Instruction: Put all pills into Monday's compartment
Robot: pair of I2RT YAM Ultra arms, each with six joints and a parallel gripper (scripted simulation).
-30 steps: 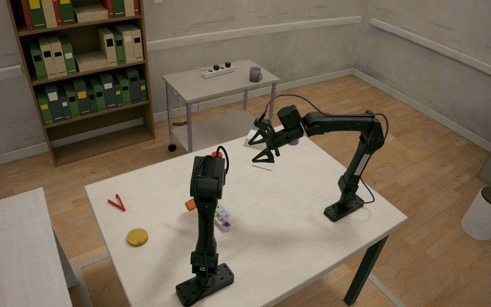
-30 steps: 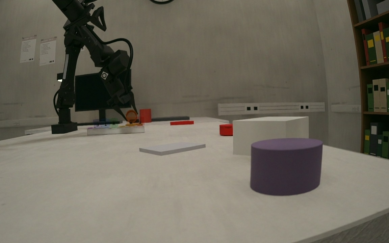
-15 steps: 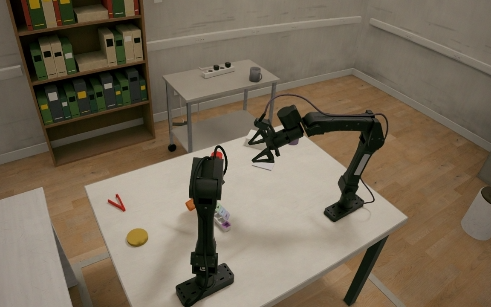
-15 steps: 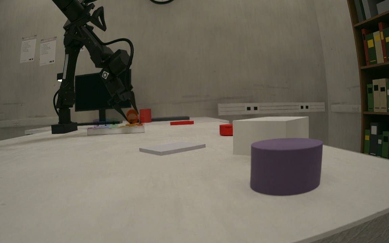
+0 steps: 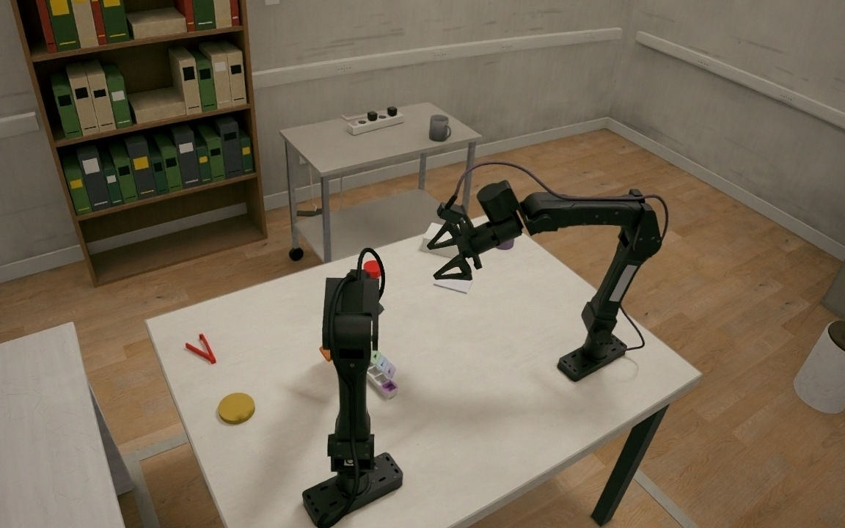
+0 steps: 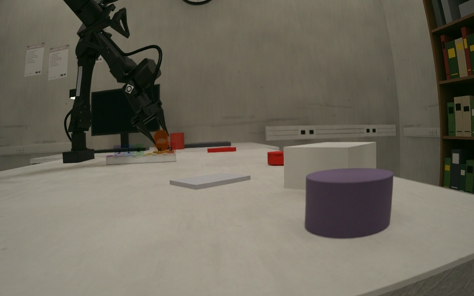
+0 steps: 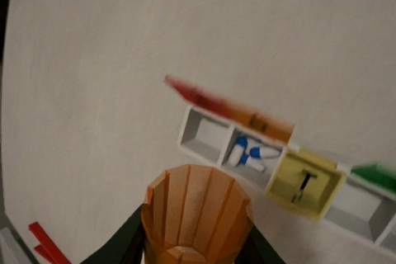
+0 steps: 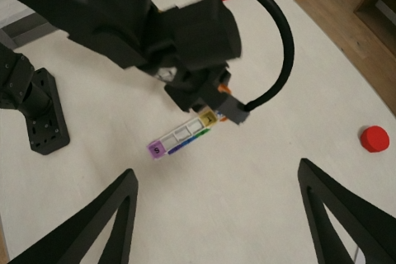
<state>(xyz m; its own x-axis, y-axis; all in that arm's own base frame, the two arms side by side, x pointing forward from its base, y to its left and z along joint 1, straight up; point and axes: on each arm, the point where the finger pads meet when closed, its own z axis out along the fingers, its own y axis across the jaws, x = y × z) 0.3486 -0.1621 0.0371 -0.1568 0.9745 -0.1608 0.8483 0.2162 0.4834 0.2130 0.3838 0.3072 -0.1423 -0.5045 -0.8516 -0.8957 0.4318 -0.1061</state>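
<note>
Now: left hand 4 cm to the right of the orange pill bottle and 1 cm above it. Round my left hand: flat white card 10 cm ahead, 42 cm to the right, 6 cm below; then red cap 26 cm ahead, 25 cm to the right, 5 cm below; then yellow disc 1 cm behind, 29 cm to the left, 5 cm below.
</note>
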